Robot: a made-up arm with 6 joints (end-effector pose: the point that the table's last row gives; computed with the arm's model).
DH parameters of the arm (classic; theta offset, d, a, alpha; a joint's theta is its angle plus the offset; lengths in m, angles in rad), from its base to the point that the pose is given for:
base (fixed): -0.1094 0 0.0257 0
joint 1: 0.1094 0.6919 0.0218 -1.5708
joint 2: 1.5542 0 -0.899 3.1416
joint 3: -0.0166 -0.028 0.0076 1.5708
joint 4: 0 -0.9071 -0.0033 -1.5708
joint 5: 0 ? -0.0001 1.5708
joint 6: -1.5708 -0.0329 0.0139 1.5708
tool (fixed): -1.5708 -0.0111 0 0
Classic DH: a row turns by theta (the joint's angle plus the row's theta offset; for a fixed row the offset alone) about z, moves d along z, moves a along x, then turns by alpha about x.
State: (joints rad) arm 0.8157 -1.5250 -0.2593 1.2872 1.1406 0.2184
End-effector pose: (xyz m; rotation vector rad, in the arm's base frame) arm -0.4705 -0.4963 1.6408 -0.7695 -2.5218 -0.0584
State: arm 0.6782 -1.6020 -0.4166 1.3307 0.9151 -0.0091
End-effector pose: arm -0.4730 -0.3736 1.5552 -0.8812 -2.1441 0.1407
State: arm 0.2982 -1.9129 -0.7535 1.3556 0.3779 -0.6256
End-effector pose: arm -0.4921 -0.1412 1.2755 -0.6378 -1.4156 0.1013
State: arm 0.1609 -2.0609 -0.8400 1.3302 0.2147 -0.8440
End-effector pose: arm -0.5050 -0.0730 1.1711 -0.4389 -1.3306 0.0043
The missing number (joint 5, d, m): 0.1234
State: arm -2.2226 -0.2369 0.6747 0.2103 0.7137 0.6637
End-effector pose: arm -0.2560 -0.2297 2.3255 -2.2857 -0.0399 -2.0002
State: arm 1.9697 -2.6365 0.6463 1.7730 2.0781 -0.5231
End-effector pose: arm 0.4442 -1.2067 -0.3162 -0.3019 -2.5366 -1.5310
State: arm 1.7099 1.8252 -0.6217 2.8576 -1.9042 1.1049
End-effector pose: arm -0.1516 0.2258 -0.1210 1.1052 1.4131 0.5610
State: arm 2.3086 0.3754 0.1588 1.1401 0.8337 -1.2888
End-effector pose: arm -0.8325 0.9203 1.4389 0.2526 0.2531 3.0514
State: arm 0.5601 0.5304 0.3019 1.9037 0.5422 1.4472
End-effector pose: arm 1.1771 0.8118 1.3736 2.4433 1.5282 -0.4204
